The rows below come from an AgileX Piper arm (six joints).
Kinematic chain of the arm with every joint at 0, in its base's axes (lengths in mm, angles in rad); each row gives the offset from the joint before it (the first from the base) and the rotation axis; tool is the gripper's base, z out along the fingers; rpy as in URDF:
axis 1: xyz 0 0 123 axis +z
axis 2: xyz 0 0 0 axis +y
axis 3: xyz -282.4 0 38.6 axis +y
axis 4: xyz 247.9 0 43.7 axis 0.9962 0 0.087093
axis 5: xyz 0 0 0 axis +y
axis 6: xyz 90.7 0 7.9 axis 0.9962 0 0.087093
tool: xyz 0 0 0 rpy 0 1.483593 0
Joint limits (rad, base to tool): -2.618..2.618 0..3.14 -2.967..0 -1.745..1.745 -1.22..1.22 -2.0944..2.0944
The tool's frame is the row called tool.
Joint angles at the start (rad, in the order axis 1, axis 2, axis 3, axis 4, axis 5, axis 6):
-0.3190, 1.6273, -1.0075, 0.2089, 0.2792, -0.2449
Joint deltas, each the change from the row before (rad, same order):
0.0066, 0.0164, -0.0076, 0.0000, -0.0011, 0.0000
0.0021, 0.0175, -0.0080, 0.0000, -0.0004, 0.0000
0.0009, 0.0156, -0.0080, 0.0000, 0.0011, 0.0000
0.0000, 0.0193, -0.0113, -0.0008, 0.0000, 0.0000
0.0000, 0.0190, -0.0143, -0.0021, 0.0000, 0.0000
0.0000, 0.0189, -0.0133, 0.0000, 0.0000, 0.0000
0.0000, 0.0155, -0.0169, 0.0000, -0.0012, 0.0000
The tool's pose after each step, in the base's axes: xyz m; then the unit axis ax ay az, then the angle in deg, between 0 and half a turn. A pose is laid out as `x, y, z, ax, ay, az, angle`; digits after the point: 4 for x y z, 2 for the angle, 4 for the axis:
0.3324, -0.1019, 0.2253, 0.1225, 0.9916, -0.0424, 136.79
0.3357, -0.1022, 0.2215, 0.1217, 0.9917, -0.0411, 137.29
0.3386, -0.1028, 0.2183, 0.1213, 0.9918, -0.0399, 137.78
0.3422, -0.1040, 0.2146, 0.1211, 0.9919, -0.0394, 138.23
0.3464, -0.1053, 0.2118, 0.1203, 0.9920, -0.0395, 138.51
0.3503, -0.1066, 0.2087, 0.1204, 0.9920, -0.0390, 138.83
0.3546, -0.1080, 0.2078, 0.1204, 0.9919, -0.0393, 138.69

